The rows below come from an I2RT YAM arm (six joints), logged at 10 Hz.
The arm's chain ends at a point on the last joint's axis. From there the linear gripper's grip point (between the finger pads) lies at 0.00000 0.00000 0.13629 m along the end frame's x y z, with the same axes.
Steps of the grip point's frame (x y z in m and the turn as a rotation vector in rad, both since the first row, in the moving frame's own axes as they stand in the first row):
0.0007 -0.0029 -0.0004 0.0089 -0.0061 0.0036
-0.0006 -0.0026 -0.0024 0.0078 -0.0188 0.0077
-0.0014 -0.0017 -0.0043 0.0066 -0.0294 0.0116
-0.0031 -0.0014 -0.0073 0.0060 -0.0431 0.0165
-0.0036 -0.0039 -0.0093 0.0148 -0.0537 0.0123
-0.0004 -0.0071 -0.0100 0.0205 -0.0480 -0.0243
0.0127 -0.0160 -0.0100 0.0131 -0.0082 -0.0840
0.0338 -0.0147 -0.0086 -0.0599 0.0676 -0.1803
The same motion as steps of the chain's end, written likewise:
0.0015 -0.0017 -0.0004 0.0089 -0.0061 0.0036
0.0020 -0.0015 -0.0024 0.0078 -0.0188 0.0077
0.0026 -0.0008 -0.0042 0.0066 -0.0294 0.0116
0.0028 -0.0005 -0.0072 0.0060 -0.0431 0.0165
0.0037 -0.0018 -0.0091 0.0148 -0.0537 0.0123
0.0062 -0.0044 -0.0098 0.0205 -0.0480 -0.0243
0.0139 -0.0143 -0.0100 0.0131 -0.0082 -0.0840
0.0239 -0.0220 -0.0080 -0.0599 0.0676 -0.1803

